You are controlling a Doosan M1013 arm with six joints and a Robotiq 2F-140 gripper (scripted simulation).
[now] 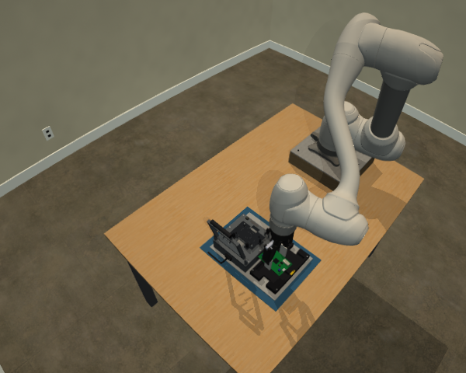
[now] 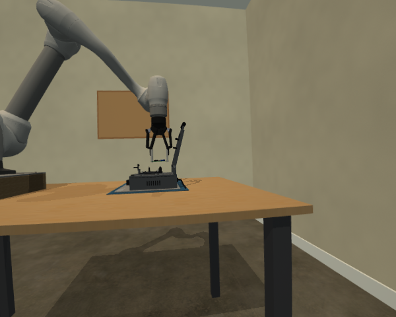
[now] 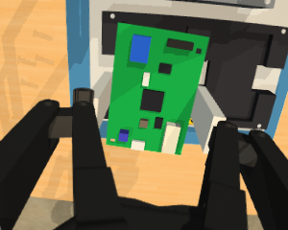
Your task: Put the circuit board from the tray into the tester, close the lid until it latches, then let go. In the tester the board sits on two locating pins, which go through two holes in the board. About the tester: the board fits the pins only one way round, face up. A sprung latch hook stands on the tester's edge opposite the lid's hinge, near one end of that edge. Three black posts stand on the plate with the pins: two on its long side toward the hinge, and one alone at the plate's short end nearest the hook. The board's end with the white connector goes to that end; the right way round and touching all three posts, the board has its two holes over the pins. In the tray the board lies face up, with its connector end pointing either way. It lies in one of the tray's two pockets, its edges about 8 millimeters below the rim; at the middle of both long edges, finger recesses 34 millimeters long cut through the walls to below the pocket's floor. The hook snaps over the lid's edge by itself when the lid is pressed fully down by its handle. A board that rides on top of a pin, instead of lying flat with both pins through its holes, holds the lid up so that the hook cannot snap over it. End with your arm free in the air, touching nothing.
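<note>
The green circuit board is 2 cm below my hand. From my hand the other things lie so: tester 13 cm to the right, 2 cm below; then latch hook 12 cm to the right, 10 cm behind, 5 cm below; then tester lid 17 cm to the right, 9 cm ahead, 5 cm above.
</note>
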